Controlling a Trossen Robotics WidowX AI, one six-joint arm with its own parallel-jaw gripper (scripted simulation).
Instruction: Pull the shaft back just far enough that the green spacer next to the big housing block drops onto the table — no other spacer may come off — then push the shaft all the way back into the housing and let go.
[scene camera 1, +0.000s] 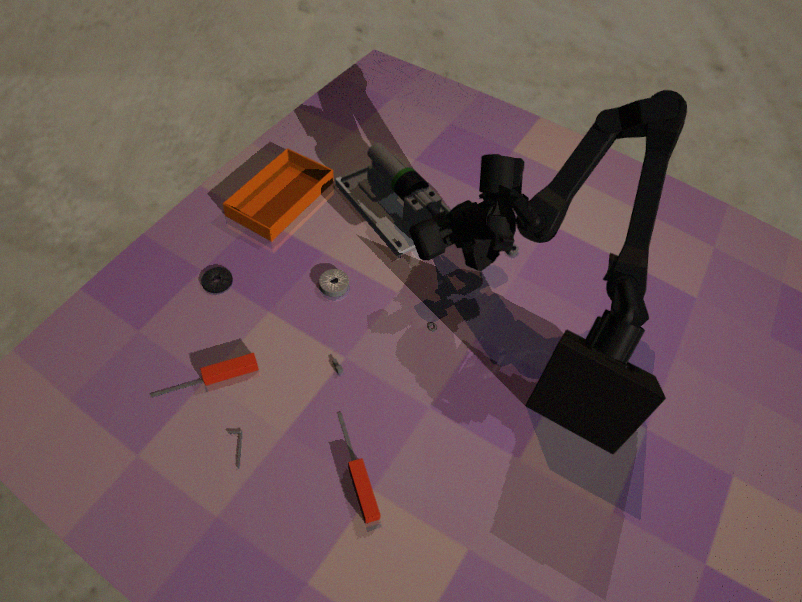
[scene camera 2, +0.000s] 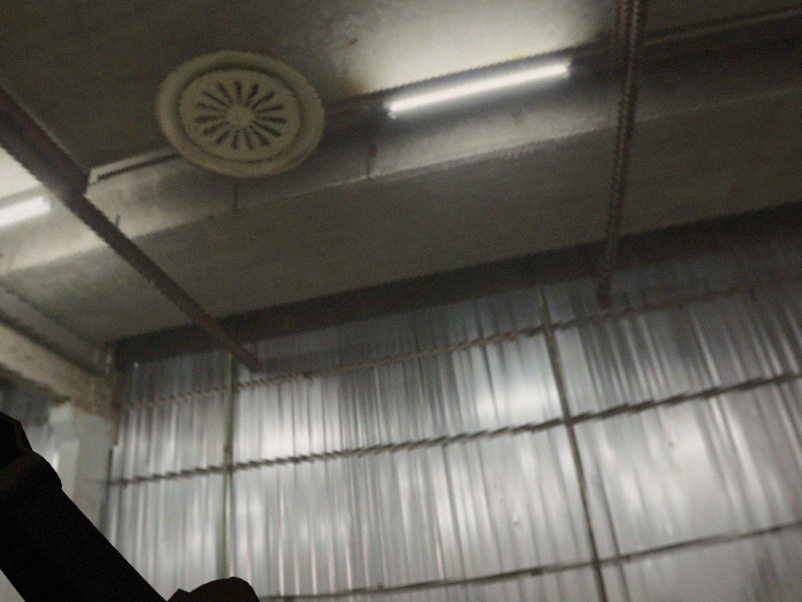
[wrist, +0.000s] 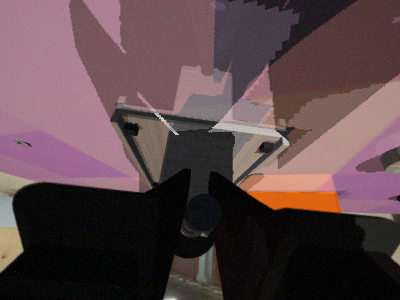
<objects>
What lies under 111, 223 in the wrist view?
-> My gripper.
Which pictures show my gripper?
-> Scene camera 1 and the wrist view only.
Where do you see an orange tray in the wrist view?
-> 329, 202
</objects>
